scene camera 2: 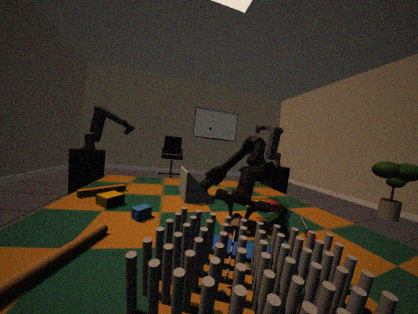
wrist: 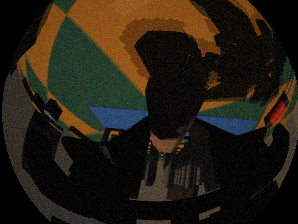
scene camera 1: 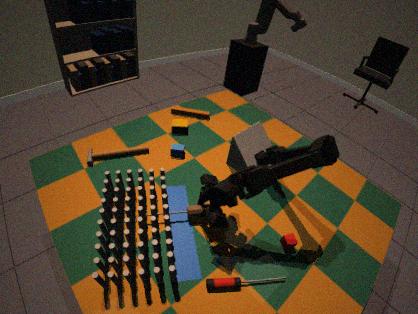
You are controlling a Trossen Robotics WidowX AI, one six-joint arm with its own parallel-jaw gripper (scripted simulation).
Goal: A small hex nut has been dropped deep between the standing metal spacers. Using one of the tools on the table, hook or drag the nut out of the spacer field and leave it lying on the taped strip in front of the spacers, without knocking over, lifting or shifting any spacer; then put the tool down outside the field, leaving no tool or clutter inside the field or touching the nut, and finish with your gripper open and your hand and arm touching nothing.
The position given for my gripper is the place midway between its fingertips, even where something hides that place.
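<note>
I can see my gripper (scene camera 2: 235,225) holding a thin hook tool (wrist: 174,98). My gripper (wrist: 169,120) is visible in the wrist view too, and scene camera 1 also gives me a sight of the gripper (scene camera 1: 199,210). There is a blue taped strip (wrist: 118,118) as well.
</note>
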